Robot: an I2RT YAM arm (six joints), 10 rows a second.
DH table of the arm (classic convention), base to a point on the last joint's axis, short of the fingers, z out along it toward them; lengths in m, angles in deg. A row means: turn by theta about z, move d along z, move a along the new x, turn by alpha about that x. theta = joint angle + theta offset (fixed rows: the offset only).
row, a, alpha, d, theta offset
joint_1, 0.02, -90, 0.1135, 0
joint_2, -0.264, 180, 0, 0
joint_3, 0.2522, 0, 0, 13.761
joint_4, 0.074, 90, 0, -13.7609
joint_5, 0, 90, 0, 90
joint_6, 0, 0, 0.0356, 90
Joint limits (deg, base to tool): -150..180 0..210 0..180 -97..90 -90..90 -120..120
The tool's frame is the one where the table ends.
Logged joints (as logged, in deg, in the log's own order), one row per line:
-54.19, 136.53, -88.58, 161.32, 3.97, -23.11
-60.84, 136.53, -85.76, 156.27, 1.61, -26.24
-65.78, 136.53, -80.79, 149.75, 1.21, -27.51
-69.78, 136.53, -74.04, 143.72, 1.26, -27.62
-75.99, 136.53, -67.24, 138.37, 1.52, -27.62
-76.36, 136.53, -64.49, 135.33, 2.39, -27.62
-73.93, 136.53, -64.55, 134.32, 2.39, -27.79
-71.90, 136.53, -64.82, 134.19, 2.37, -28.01
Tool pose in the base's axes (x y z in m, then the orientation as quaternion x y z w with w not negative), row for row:
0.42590, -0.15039, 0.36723, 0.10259, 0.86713, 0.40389, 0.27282
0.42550, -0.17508, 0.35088, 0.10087, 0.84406, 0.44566, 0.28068
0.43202, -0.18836, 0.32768, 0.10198, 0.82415, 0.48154, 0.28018
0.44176, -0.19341, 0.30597, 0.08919, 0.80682, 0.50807, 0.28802
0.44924, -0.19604, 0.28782, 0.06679, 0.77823, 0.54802, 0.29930
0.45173, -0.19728, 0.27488, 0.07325, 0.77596, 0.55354, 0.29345
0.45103, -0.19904, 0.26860, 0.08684, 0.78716, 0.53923, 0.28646
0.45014, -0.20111, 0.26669, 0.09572, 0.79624, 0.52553, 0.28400
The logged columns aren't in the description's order. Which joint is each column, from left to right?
Columns, left to right: joint_5, joint_2, joint_4, joint_3, joint_6, joint_1.
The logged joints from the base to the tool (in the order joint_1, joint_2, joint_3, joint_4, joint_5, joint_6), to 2 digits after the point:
-23.11, 136.53, 161.32, -88.58, -54.19, 3.97
-26.24, 136.53, 156.27, -85.76, -60.84, 1.61
-27.51, 136.53, 149.75, -80.79, -65.78, 1.21
-27.62, 136.53, 143.72, -74.04, -69.78, 1.26
-27.62, 136.53, 138.37, -67.24, -75.99, 1.52
-27.62, 136.53, 135.33, -64.49, -76.36, 2.39
-27.79, 136.53, 134.32, -64.55, -73.93, 2.39
-28.01, 136.53, 134.19, -64.82, -71.90, 2.37

